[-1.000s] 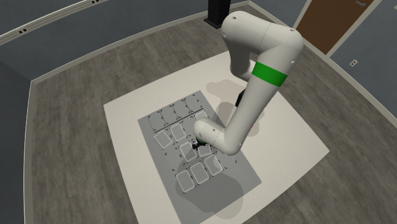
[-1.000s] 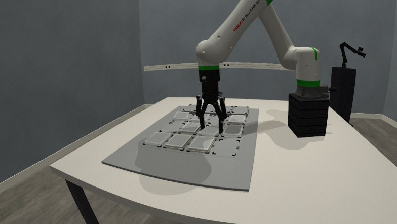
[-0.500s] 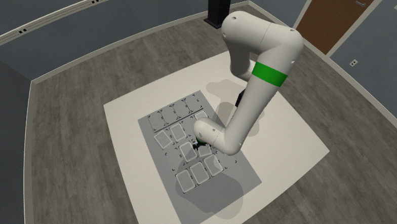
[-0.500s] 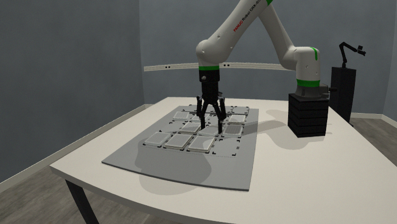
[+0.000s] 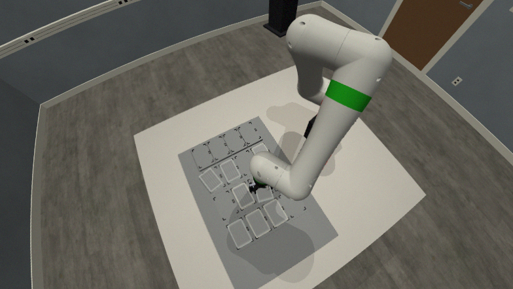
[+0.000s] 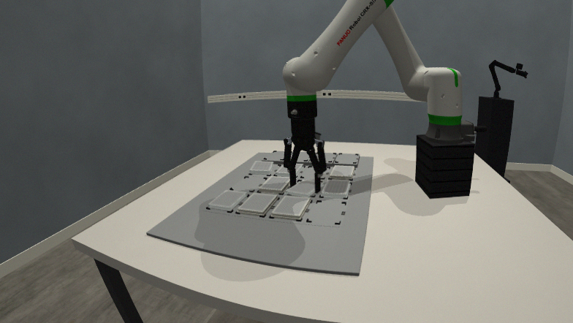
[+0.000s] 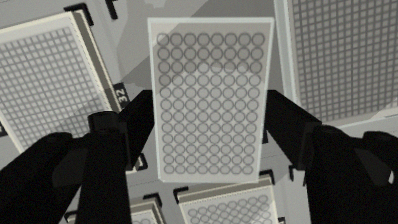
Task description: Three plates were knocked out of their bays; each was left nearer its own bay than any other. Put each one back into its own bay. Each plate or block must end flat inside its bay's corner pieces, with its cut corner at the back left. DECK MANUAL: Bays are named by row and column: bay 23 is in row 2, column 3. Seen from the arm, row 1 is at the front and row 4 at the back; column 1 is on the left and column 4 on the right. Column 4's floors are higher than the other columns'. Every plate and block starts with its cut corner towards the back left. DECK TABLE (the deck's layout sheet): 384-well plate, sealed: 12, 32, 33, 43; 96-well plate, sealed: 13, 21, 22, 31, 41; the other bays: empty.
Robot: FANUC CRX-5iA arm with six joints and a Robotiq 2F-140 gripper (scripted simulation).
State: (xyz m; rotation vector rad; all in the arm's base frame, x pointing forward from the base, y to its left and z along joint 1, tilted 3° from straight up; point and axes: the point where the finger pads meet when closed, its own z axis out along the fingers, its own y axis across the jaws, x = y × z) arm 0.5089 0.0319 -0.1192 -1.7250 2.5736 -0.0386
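The plate is 2 cm below my hand. The rest, counted from my hand: label 43 (21 cm to the right, 14 cm ahead, 3 cm below).
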